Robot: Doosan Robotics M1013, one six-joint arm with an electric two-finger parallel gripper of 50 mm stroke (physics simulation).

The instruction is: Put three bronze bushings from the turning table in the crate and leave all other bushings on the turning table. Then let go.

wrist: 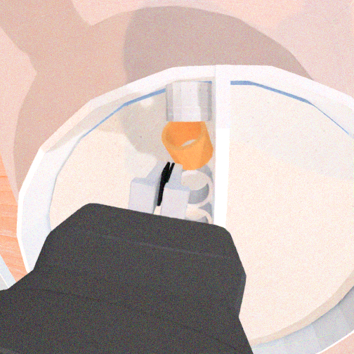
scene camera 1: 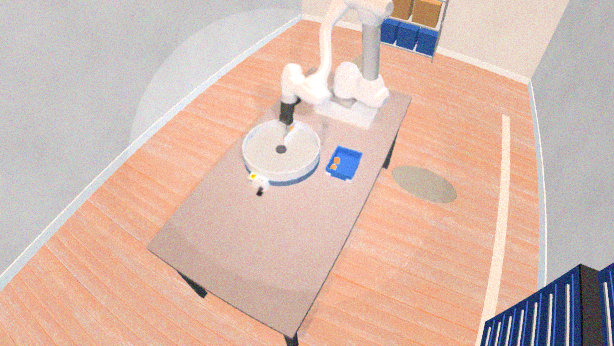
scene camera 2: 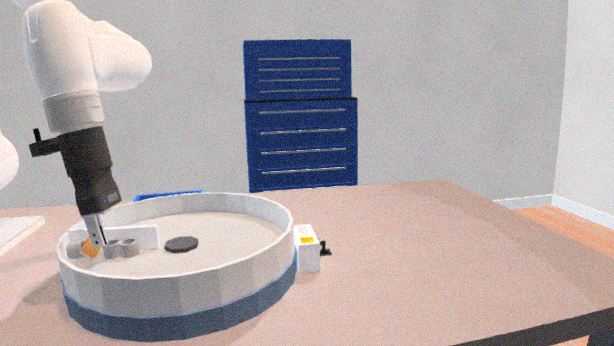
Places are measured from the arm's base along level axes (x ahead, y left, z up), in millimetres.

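Pixels of known places: gripper, fingertip midpoint: (scene camera 1: 287, 129) (scene camera 2: 101, 245); arm's base at its link origin: (scene camera 1: 344, 98).
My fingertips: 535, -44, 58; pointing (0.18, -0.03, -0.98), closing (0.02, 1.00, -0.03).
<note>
For each thing: its top centre in the pictures, then the offset to it from my fingertips, as dx, dy, dz. "spot": a spot on its surface instead.
- bronze bushing at its top centre: (scene camera 2: 89, 236) (scene camera 1: 291, 126) -26, +10, +13
- silver-grey bushing at its top centre: (scene camera 2: 75, 240) -54, +6, +6
- blue crate at its top centre: (scene camera 2: 166, 199) (scene camera 1: 344, 160) -25, +378, -30
- dark hub at its top centre: (scene camera 2: 181, 242) (scene camera 1: 281, 148) +126, +62, -20
- white box with a yellow label, surface spot: (scene camera 2: 308, 255) spot: +364, +57, -45
My gripper (scene camera 1: 285, 143) (scene camera 2: 102, 244) (wrist: 168, 176) is shut with nothing between its fingers, low inside the turning table (scene camera 1: 295, 175) (scene camera 2: 200, 291) (wrist: 28, 220). A bronze bushing (scene camera 1: 292, 128) (scene camera 2: 90, 248) (wrist: 201, 151), orange, sits tilted right beside the fingertips; whether they touch is unclear. A silver-grey bushing (scene camera 2: 75, 249) (wrist: 189, 102) lies beyond it near the rim. Two grey bushings (scene camera 2: 131, 247) (wrist: 196, 188) stand on its other side, partly hidden by the gripper in the wrist view. Two bronze bushings (scene camera 1: 336, 160) (scene camera 1: 333, 167) are in the blue crate (scene camera 1: 349, 164) (scene camera 2: 167, 195).
A white divider wall (scene camera 2: 148, 238) (wrist: 221, 155) runs inward from the turning table's rim, close beside the bushings. A dark hub (scene camera 1: 281, 149) (scene camera 2: 181, 244) marks the centre. A white box with a yellow label (scene camera 1: 260, 180) (scene camera 2: 308, 255) stands against the outer wall.
</note>
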